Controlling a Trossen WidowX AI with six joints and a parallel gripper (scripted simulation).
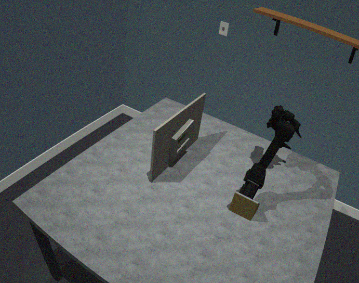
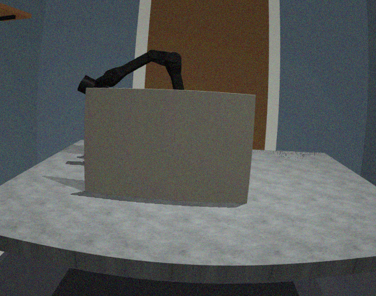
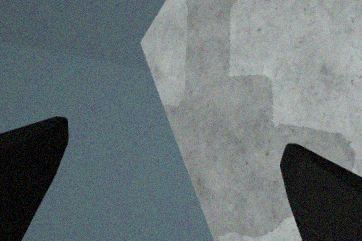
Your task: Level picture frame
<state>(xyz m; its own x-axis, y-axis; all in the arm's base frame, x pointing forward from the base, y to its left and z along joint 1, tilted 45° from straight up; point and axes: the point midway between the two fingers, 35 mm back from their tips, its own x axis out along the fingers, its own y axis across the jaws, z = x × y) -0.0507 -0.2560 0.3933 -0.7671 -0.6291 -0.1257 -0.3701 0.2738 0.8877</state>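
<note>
My gripper tip is now 50 cm short of the picture frame, 39 cm to the right of it and 2 cm above it. From my gripper tip the other things lie so: wall panel (52 cm ahead, 37 cm to the left, 2 cm below).
</note>
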